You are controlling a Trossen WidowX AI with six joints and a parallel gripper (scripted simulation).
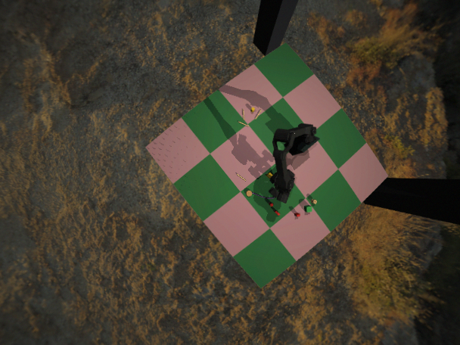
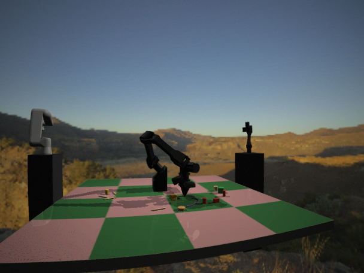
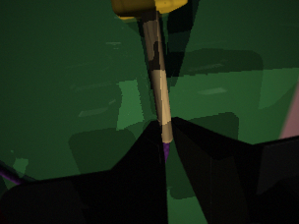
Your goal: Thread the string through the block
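Right now my gripper tip is 70 mm to the left of the yellow wooden block and 20 mm short of it. The rest, counted from my gripper tip: stick 10 mm to the right; red cylinder 120 mm ahead, 90 mm to the left; red block 160 mm to the left, 130 mm ahead.
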